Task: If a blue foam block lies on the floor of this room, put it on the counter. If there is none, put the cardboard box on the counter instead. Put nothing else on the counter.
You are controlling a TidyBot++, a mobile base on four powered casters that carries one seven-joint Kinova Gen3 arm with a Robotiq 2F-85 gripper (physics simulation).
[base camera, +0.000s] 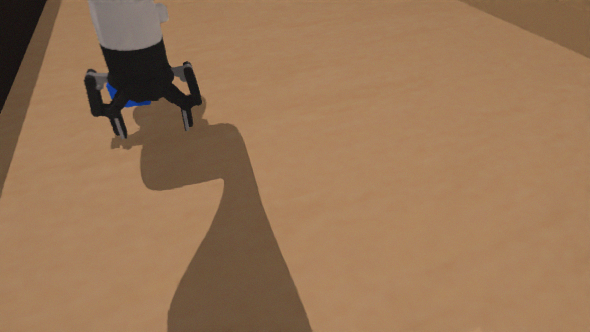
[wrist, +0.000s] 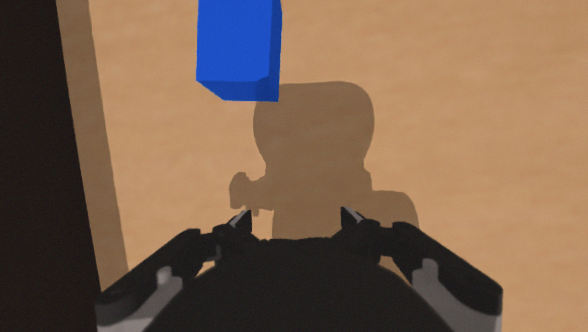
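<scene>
A blue foam block [base camera: 136, 104] [wrist: 236, 45] lies on the wooden floor [base camera: 400, 175] [wrist: 475, 125]. In the base camera view it is mostly hidden behind the gripper. In the wrist view it is at the top, a little left of the middle, cut off by the upper edge. My gripper [base camera: 154, 132] [wrist: 296, 218] is open with nothing between its fingers. It hangs over the floor, and the block lies beyond the fingertips in the wrist view, apart from them. The counter and the cardboard box cannot be made out.
A tall dark surface [base camera: 15, 40] [wrist: 40, 150] stands along the left side, with a shaded strip of floor beside it. The arm's shadow falls across the floor and touches the block's near right corner. Another shaded area shows at the upper right of the base camera view.
</scene>
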